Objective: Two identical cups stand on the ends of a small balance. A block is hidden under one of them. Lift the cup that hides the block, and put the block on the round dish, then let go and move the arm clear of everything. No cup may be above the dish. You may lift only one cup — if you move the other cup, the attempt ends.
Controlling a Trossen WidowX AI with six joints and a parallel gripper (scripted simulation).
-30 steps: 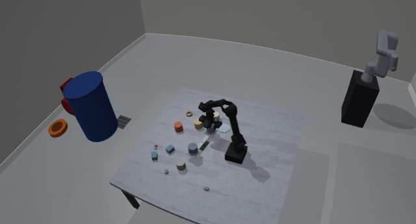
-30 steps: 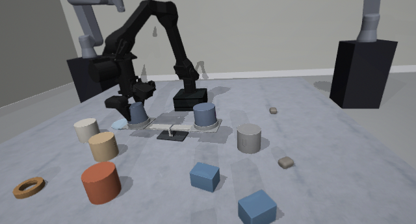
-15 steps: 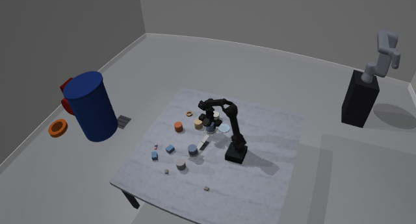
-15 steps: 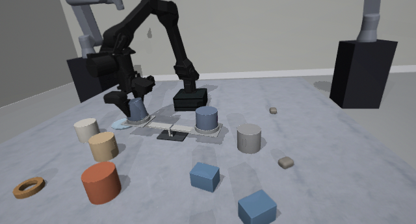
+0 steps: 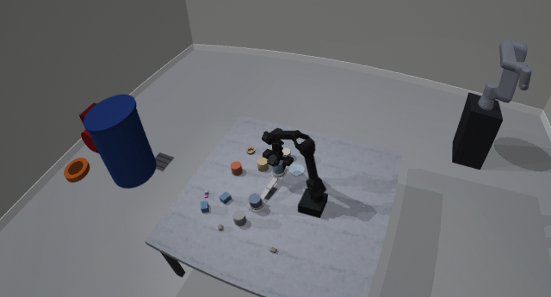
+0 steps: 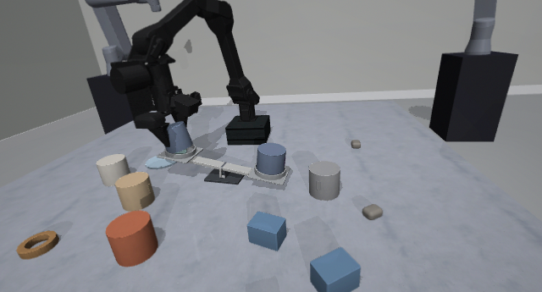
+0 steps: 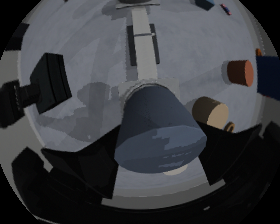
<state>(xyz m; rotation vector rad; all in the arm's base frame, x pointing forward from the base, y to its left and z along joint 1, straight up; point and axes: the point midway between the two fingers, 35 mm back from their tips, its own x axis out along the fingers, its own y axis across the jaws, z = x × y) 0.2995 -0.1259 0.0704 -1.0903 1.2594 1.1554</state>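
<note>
My gripper tip is 1 cm to the right of the small pale green block and 2 cm above it. Round my gripper tip: pale blue round dish (7 cm behind, 11 cm to the right, 10 cm below); then tan cylinder (14 cm ahead, 3 cm to the right, 7 cm below); then balance (2 cm ahead, 13 cm to the left, 6 cm below).
</note>
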